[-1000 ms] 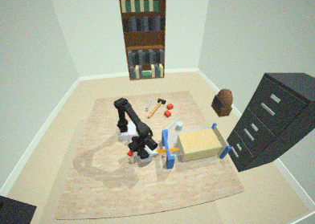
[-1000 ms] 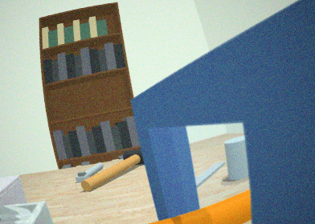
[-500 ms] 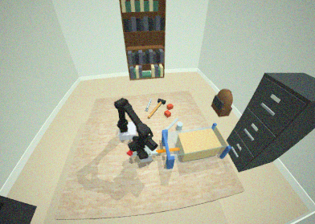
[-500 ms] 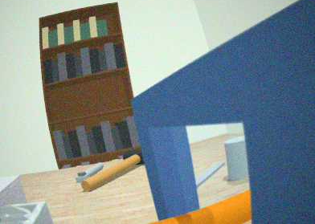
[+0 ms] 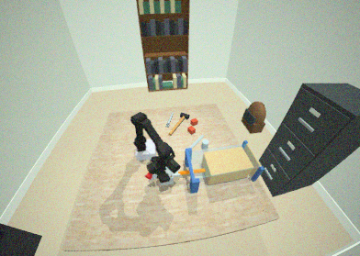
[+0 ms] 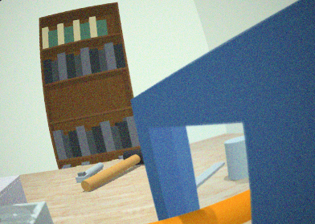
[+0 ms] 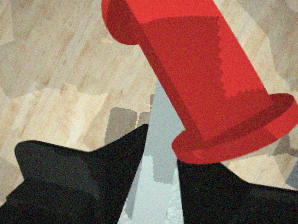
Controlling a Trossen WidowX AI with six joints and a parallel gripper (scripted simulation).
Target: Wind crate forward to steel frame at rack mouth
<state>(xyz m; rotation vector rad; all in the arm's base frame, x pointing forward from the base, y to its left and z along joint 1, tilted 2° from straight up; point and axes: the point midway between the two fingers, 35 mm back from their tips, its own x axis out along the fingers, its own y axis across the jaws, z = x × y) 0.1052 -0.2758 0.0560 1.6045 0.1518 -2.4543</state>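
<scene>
Now: gripper tip 50 mm below the red grip, 30 mm past it and 10 mm to the left of it. The rest, counted from my gripper tip: blue frame (220 mm ahead, 20 mm above); grey winch (60 mm below, 50 mm ahead, 10 mm to the left); winch handle (20 mm above).
</scene>
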